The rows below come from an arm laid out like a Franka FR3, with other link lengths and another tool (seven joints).
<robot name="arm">
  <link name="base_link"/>
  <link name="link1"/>
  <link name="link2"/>
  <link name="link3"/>
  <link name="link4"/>
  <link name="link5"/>
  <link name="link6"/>
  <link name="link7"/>
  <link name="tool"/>
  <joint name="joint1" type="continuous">
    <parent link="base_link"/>
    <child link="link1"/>
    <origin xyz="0 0 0.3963" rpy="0 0 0"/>
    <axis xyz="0 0 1"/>
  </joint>
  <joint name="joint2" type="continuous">
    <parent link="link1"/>
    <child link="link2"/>
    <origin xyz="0 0 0" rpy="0 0 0"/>
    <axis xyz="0 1 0"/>
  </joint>
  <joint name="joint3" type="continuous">
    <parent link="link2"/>
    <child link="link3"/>
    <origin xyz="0 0 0.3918" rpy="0 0 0"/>
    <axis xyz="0 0 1"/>
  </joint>
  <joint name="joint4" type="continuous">
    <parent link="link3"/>
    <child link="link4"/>
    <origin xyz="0.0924 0 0" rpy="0 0 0"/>
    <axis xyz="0 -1 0"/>
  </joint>
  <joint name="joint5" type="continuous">
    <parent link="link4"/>
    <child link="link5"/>
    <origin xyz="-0.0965 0 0.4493" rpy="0 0 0"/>
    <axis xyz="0 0 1"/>
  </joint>
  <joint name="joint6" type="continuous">
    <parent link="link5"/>
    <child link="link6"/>
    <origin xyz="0 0 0" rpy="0 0 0"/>
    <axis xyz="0 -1 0"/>
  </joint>
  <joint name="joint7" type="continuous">
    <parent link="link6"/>
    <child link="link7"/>
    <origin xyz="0.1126 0 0" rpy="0 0 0"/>
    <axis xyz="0 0 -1"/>
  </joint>
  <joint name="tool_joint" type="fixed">
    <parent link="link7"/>
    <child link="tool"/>
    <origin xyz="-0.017 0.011 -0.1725" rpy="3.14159 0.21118 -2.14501"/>
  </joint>
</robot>
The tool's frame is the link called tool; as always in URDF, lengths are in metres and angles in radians. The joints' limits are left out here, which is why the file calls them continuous.
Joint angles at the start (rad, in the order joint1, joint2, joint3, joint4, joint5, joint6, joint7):
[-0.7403 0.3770 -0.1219 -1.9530 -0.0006 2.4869 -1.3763]
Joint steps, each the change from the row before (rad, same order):
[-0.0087 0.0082 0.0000 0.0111 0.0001 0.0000 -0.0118]
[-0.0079 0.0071 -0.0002 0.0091 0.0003 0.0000 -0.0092]
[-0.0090 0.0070 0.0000 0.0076 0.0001 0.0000 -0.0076]
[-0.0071 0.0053 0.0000 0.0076 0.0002 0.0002 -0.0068]
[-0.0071 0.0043 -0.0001 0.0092 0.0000 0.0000 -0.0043]
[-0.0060 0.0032 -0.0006 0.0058 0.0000 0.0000 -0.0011]
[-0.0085 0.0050 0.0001 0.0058 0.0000 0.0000 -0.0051]
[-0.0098 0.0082 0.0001 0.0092 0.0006 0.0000 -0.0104]
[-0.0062 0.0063 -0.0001 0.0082 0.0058 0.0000 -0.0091]
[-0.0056 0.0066 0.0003 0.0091 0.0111 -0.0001 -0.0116]
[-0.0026 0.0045 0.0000 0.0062 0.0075 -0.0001 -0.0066]
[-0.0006 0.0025 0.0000 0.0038 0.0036 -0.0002 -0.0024]
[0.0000 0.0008 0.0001 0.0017 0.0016 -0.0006 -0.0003]
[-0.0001 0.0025 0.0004 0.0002 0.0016 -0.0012 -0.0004]
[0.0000 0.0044 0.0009 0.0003 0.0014 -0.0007 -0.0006]
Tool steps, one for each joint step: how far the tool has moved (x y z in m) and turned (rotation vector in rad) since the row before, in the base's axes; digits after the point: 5 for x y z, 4 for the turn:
[-0.00237 -0.00716 -0.00030 -0.0036 0.0005 0.0034]
[-0.00259 -0.00628 -0.00054 -0.0026 0.0006 0.0012]
[-0.00360 -0.00624 -0.00127 -0.0015 0.0013 -0.0012]
[-0.00244 -0.00541 0.00001 -0.0027 -0.0002 -0.0002]
[-0.00210 -0.00587 0.00157 -0.0044 -0.0020 -0.0025]
[-0.00262 -0.00458 0.00064 -0.0025 -0.0010 -0.0052]
[-0.00387 -0.00541 -0.00074 -0.0013 0.0008 -0.0031]
[-0.00401 -0.00690 -0.00140 -0.0018 0.0015 0.0006]
[-0.00206 -0.00497 -0.00055 -0.0002 -0.0026 -0.0008]
[-0.00121 -0.00468 -0.00041 0.0015 -0.0058 -0.0009]
[-0.00020 -0.00269 -0.00029 0.0010 -0.0041 -0.0008]
[0.00049 -0.00119 0.00001 0.0003 -0.0023 -0.0005]
[0.00042 -0.00031 0.00018 0.0004 -0.0011 -0.0006]
[0.00003 0.00036 -0.00202 0.0034 0.0012 -0.0004]
[0.00036 0.00062 -0.00339 0.0043 0.0022 0.0005]

